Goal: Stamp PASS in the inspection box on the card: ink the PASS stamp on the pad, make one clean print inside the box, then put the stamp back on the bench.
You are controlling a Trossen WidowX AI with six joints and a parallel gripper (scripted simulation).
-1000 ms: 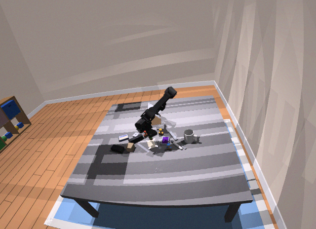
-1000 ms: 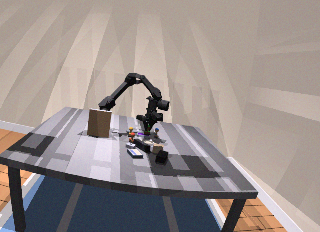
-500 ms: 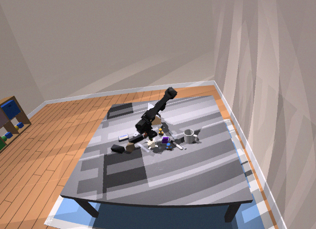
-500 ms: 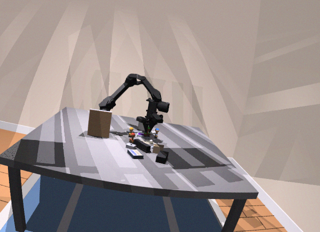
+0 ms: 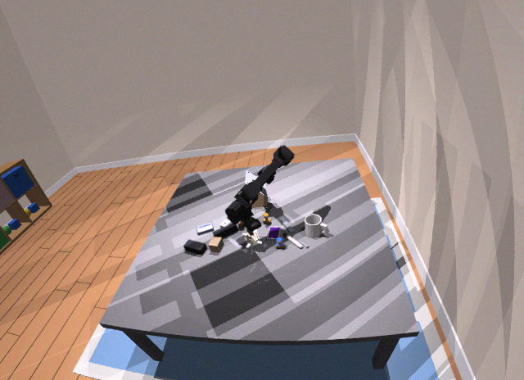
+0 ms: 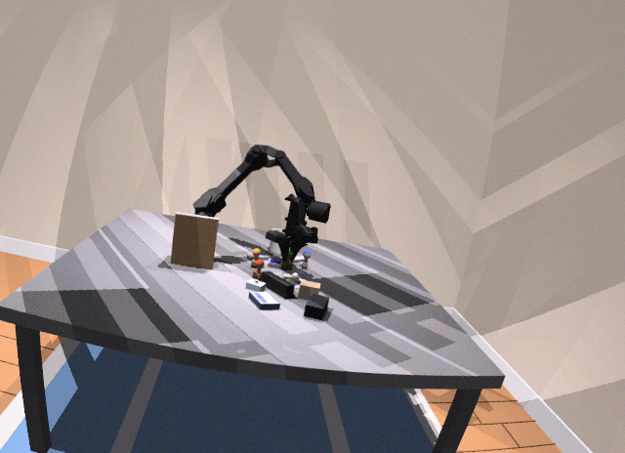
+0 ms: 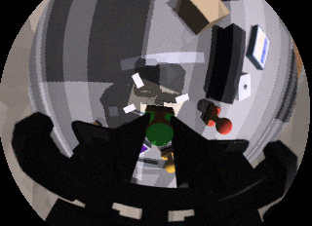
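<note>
The cream card lies 6 cm below my gripper tip and 1 cm ahead of it. Round my gripper tip: red-knobbed stamp: 10 cm behind, 4 cm to the right, 4 cm below; then green-knobbed stamp: 1 cm below; then purple ink pad: 12 cm to the left, 5 cm below.
</note>
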